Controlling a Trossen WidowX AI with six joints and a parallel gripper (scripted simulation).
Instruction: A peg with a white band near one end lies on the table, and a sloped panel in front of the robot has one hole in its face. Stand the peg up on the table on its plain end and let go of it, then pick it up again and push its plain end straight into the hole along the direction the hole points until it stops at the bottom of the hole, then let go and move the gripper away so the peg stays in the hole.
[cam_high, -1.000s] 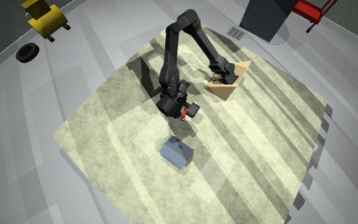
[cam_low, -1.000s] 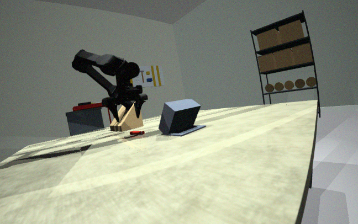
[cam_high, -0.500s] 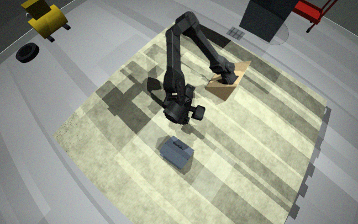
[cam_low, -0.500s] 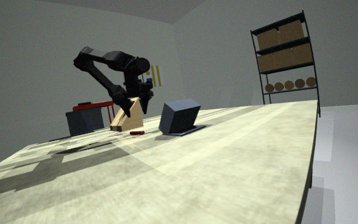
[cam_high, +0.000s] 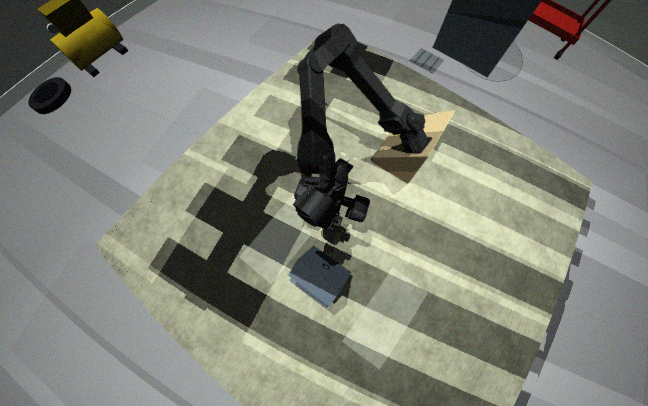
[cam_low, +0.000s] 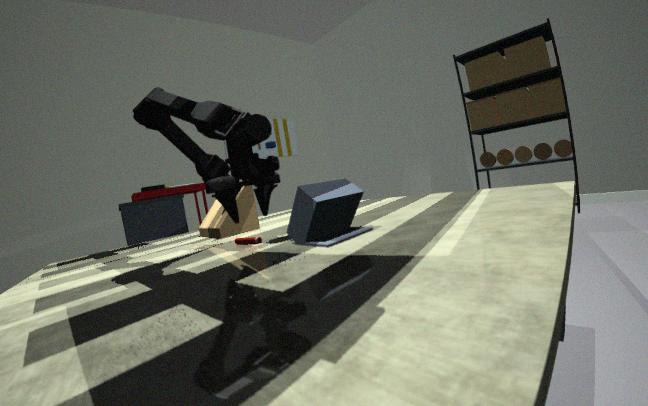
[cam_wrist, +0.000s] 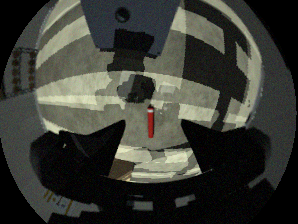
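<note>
Now: gripper tip 5 cm above the red peg and 1 cm past it. Also, from my gripper tip: blue-grey sloped panel: 15 cm ahead, 9 cm to the left, 1 cm below.
</note>
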